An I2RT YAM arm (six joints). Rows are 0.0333 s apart.
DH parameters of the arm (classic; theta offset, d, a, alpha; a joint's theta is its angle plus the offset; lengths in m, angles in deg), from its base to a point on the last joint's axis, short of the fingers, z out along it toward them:
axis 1: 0 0.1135 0.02 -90
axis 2: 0 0 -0.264 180
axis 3: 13.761 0 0.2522 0
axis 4: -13.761 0 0.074 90
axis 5: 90 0 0 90
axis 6: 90 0.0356 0 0
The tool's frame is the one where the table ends.
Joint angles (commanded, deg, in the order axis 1, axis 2, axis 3, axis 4, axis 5, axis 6), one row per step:
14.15, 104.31, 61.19, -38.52, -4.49, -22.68
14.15, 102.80, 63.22, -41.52, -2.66, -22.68
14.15, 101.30, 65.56, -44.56, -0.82, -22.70
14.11, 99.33, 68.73, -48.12, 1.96, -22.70
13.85, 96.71, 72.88, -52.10, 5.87, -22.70
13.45, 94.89, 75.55, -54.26, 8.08, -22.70
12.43, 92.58, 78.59, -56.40, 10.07, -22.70
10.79, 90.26, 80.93, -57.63, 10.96, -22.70
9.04, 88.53, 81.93, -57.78, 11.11, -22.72
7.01, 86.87, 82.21, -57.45, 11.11, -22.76
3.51, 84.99, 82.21, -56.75, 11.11, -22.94
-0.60, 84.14, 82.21, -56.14, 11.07, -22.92
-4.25, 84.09, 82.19, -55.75, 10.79, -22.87
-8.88, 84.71, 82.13, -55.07, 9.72, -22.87
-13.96, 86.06, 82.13, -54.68, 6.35, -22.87
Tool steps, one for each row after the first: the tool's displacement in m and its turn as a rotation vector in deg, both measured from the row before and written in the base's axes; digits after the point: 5 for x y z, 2 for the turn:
0.00172, -0.00074, 0.01552, -1.62, -0.97, -0.27
0.00183, -0.00072, 0.01711, -1.57, -1.22, -0.28
0.00198, -0.00152, 0.02352, -2.27, -2.20, -0.55
0.00107, -0.00375, 0.03198, -3.03, -3.63, -1.12
-0.00054, -0.00387, 0.02175, -1.52, -2.77, -0.98
-0.00212, -0.00763, 0.02628, -1.13, -3.55, -1.63
-0.00353, -0.01057, 0.02322, -0.12, -3.53, -1.96
-0.00319, -0.01035, 0.01391, 0.30, -2.56, -1.79
-0.00366, -0.01154, 0.01009, 0.30, -2.24, -1.99
-0.00450, -0.01898, 0.00992, 0.15, -2.54, -3.35
-0.00221, -0.02146, 0.00473, 0.08, -1.46, -4.11
-0.00079, -0.01878, 0.00050, 0.24, -0.44, -3.54
0.00028, -0.02374, -0.00275, 0.90, -0.10, -4.06
0.00040, -0.02549, -0.00656, 3.00, 0.37, -3.30

